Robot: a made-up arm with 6 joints.
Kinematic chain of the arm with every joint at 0, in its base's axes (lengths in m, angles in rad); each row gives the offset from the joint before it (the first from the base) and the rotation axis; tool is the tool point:
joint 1: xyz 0 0 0.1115 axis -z
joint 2: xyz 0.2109 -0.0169 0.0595 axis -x
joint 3: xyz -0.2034 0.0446 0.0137 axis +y
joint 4: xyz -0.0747 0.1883 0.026 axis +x
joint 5: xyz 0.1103 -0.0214 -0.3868 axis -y
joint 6: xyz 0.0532 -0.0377 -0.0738 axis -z
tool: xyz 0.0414 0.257 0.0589
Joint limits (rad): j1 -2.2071..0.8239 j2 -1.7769..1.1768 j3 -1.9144..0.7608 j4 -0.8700..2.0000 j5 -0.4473..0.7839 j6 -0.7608..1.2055
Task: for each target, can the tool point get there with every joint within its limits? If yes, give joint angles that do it. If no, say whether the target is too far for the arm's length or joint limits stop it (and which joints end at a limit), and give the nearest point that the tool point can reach.
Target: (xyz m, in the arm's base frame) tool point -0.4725 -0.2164 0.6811
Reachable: yes | joints -1.9234 -0.3688 -0.8704 1.5762 -0.3340 0.2336
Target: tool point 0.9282 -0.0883 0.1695
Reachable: no: joint limits stop it (at a limit: joint 1, joint 5, joint 6) | nearest point 0.7370 -0.0267 0.1697 | short by 0.201 m
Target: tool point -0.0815 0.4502 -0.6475
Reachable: no: joint limits stop it (at a limit: joint 2, joint 5, joint 6) | nearest point -0.0716 0.3955 -0.5483 | short by 0.114 m
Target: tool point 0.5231 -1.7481 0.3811
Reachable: no: too far | nearest point 0.1895 -0.6331 0.4001 | short by 1.164 m
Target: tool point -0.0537 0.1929 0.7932
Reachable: yes | joints -0.3294 -1.0688 -1.1057 1.0990 0.6632 -0.1566
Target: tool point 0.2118 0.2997 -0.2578
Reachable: yes | joints -0.2793 0.2655 0.0821 0.0957 0.1008 0.8374
